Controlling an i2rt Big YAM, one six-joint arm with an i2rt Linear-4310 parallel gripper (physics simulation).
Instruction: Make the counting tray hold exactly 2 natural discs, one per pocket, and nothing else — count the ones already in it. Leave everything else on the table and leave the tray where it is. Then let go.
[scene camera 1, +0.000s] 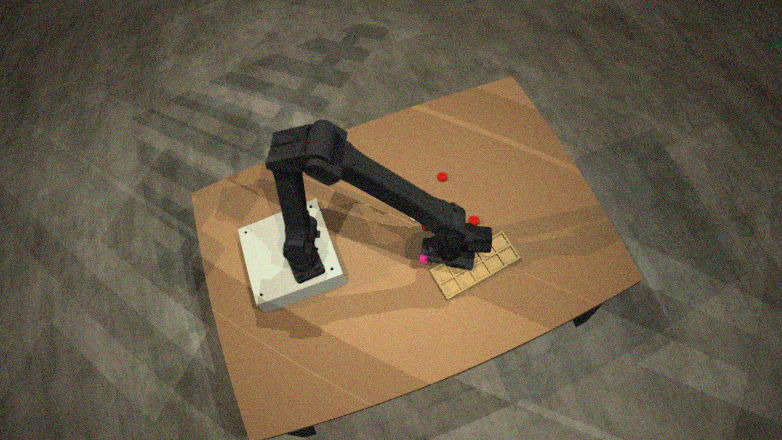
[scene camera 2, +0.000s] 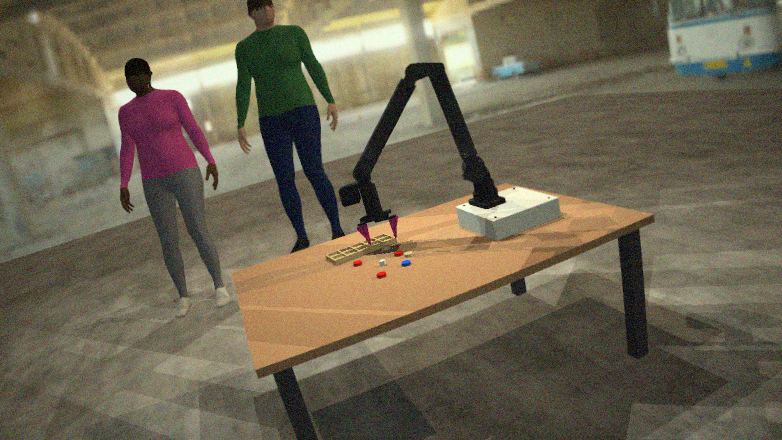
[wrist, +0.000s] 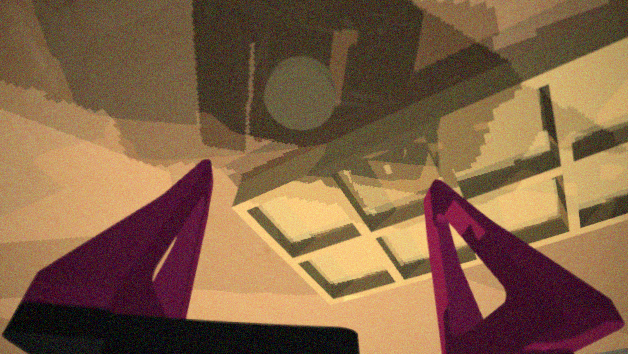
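Note:
My gripper (scene camera 2: 382, 240) (wrist: 324, 180) is wide open, with nothing between its magenta fingers; it hangs low over the near end of the counting tray. The tray (scene camera 1: 483, 277) (scene camera 2: 336, 261) (wrist: 571, 190) is pale yellow with two rows of pockets; no disc shows in the pockets I see, and the arm hides some in scene camera 1. In the wrist view a grey-green looking disc (wrist: 300, 93) appears to lie flat in shadow beside the tray's long side, outside it, beyond the fingertips; its true colour is uncertain. A pale yellowish disc (scene camera 2: 408, 253) lies on the table.
Red discs (scene camera 2: 357, 263) (scene camera 2: 381, 274) (scene camera 2: 398, 253), a blue disc (scene camera 2: 406, 263) and a small whitish cube (scene camera 2: 382, 262) are on the table beside the tray. The arm's white base block (scene camera 1: 251, 268) (scene camera 2: 524, 207) stands on the table (scene camera 1: 415, 339). Two people stand behind the table.

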